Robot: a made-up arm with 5 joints. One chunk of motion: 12 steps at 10 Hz.
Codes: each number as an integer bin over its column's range. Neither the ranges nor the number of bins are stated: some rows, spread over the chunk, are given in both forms.
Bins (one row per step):
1: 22 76 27 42 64
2: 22 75 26 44 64
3: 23 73 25 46 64
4: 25 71 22 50 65
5: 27 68 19 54 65
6: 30 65 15 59 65
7: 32 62 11 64 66
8: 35 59 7 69 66
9: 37 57 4 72 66
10: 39 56 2 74 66
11: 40 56 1 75 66
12: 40 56 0 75 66
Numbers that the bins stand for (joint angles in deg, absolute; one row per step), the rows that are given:
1: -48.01 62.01 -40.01 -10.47 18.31
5: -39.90 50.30 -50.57 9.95 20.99
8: -26.94 37.12 -66.40 35.47 23.68
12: -18.84 32.72 -75.64 45.68 23.68
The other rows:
2: -48.01 60.55 -41.33 -7.07 18.31
3: -46.39 57.62 -42.65 -3.67 18.31
4: -43.14 54.69 -46.61 3.14 20.99
6: -35.04 45.90 -55.84 18.46 20.99
7: -31.80 41.51 -61.12 26.96 23.68
9: -23.70 34.19 -70.36 40.58 23.68
10: -20.46 32.72 -73.00 43.98 23.68
11: -18.84 32.72 -74.32 45.68 23.68

